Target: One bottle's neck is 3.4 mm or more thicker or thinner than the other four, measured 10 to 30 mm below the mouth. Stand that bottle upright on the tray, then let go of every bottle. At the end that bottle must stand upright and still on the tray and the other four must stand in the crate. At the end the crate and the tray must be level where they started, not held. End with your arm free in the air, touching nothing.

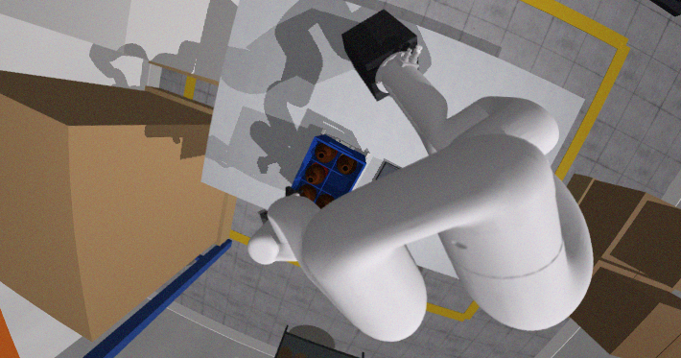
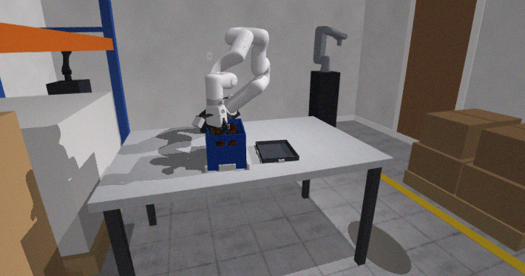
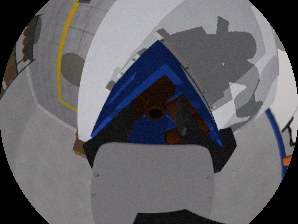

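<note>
The blue crate lies 90 mm behind my hand, 70 mm below it and 50 mm to the left of it. Also, from my hand: dark tray: 320 mm to the left, 150 mm below, 100 mm behind; glass bottle: 180 mm behind, 70 mm below, 10 mm to the left.
</note>
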